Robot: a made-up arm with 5 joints. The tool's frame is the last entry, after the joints.
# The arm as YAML. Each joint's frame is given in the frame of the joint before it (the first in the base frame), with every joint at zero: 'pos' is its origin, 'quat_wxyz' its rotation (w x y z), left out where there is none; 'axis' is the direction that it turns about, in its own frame. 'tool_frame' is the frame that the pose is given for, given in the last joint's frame.
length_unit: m
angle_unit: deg
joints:
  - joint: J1
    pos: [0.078, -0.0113, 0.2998]
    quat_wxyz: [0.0, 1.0, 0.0, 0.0]
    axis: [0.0, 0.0, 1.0]
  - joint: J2
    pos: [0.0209, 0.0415, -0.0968]
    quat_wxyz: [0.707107, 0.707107, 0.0, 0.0]
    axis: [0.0, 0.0, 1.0]
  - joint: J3
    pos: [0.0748, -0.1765, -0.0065]
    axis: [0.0, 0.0, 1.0]
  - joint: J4
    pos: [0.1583, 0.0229, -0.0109]
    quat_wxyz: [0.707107, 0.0, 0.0, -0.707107]
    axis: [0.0, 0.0, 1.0]
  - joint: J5
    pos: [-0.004, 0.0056, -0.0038]
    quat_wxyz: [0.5, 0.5, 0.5, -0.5]
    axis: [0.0, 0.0, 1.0]
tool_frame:
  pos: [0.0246, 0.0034, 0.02]
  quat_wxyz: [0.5, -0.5, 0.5, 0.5]
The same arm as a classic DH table. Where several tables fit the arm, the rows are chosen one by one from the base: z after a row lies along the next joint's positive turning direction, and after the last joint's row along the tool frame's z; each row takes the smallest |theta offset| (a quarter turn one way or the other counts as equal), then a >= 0, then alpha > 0; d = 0 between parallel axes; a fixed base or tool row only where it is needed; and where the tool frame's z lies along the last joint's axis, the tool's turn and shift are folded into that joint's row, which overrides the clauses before.
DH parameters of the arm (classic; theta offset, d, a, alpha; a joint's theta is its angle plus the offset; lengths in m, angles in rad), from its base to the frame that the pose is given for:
base (fixed): -0.1439 0.0000 0.0788 3.1416
J1: -0.1439 -0.3966 0.0209 1.5708
J2: -1.1699 0.0000 0.1917 0.0000
J3: 1.3136 0.0000 0.1599 0.0000
J4: 1.4271 -0.0627 0.0040 -1.5708
J5: 1.5708 0.0144 0.0246 -1.5708
tool (fixed): 1.5708 0.0034 0.0000 0.0000

